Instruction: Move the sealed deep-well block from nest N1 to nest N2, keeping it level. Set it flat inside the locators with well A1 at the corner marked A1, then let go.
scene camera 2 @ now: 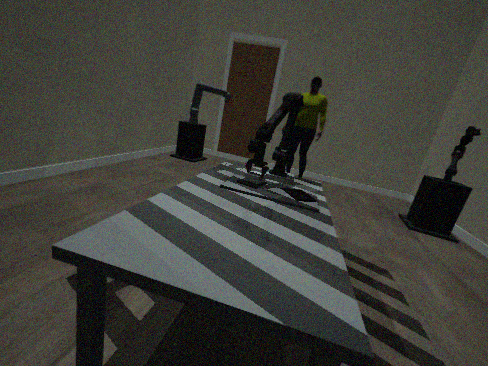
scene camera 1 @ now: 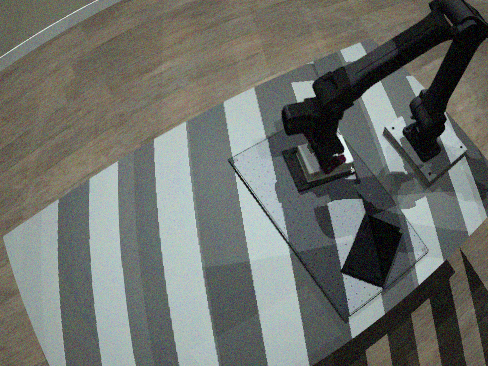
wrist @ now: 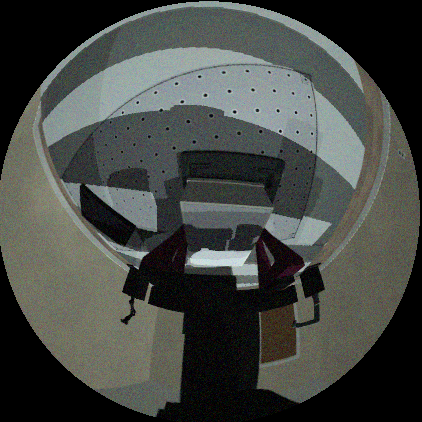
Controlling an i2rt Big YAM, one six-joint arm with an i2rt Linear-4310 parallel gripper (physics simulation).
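Seen in the pictures: gripper, between the fingertips: [scene camera 2: 254, 177] [scene camera 1: 320, 159] [wrist: 221, 225]; arm's base, origin of its link: [scene camera 2: 278, 174] [scene camera 1: 421, 141].
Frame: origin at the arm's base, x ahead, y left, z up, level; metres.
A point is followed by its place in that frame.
The sealed deep-well block [scene camera 1: 308, 159] {z 0.041, x 0.365, y -0.080 m} [wrist: 226, 202] {z 0.040, x 0.377, y -0.083 m} is a pale grey box with a lighter top. It sits over the dark square nest N1 [scene camera 1: 293, 172] {z -0.007, x 0.401, y -0.088 m} [wrist: 230, 163] {z -0.007, x 0.394, y -0.091 m} on the perforated board [scene camera 1: 257, 171] {z -0.019, x 0.477, y -0.138 m} [wrist: 236, 90] {z -0.019, x 0.477, y -0.105 m}. My gripper [scene camera 1: 332, 161] {z 0.020, x 0.328, y -0.077 m} [scene camera 2: 255, 169] {z 0.020, x 0.328, y -0.077 m} [wrist: 221, 225] {z 0.020, x 0.328, y -0.077 m} comes down from above, and its maroon fingers are shut on the block's two sides. I cannot tell whether the block rests in the nest or hangs just above it. Nest N2 [scene camera 1: 373, 250] {z -0.007, x 0.321, y 0.197 m} [scene camera 2: 301, 194] {z -0.007, x 0.317, y 0.207 m} [wrist: 102, 214] {z -0.007, x 0.337, y 0.170 m}, a dark plate, lies empty at the board's other end.
The board lies on a grey-and-white striped table [scene camera 1: 170, 236] {z -0.032, x 0.744, y -0.077 m} [scene camera 2: 242, 236] {z -0.032, x 0.937, y 0.082 m}. My arm's base [scene camera 1: 418, 127] {z 0.116, x 0.062, y 0.006 m} and a grey bar [scene camera 1: 400, 150] {z -0.018, x 0.076, y -0.015 m} stand at the right edge. A person in yellow [scene camera 2: 311, 112], a second arm on a pedestal [scene camera 2: 191, 139] and a door [scene camera 2: 250, 94] are behind the table.
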